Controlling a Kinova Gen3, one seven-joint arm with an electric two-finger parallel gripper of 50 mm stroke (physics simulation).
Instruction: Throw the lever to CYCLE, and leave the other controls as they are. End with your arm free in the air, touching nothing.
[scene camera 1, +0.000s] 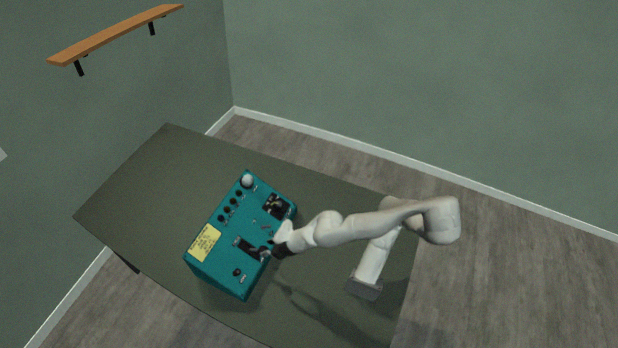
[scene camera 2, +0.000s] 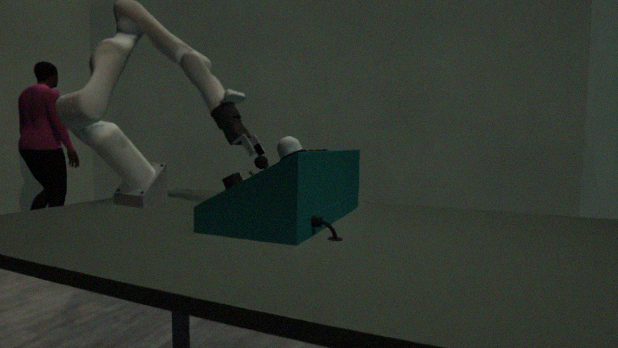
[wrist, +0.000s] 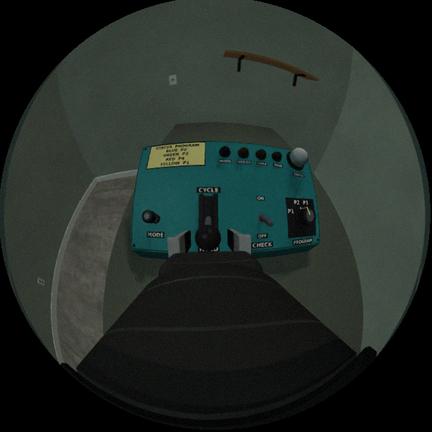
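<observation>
In scene camera 1 I see a teal control box (scene camera 1: 221, 246). Scene camera 2 shows me my gripper (scene camera 2: 257, 154). In the wrist view I see both my gripper (wrist: 208, 237) and the teal control box (wrist: 236, 182).
</observation>
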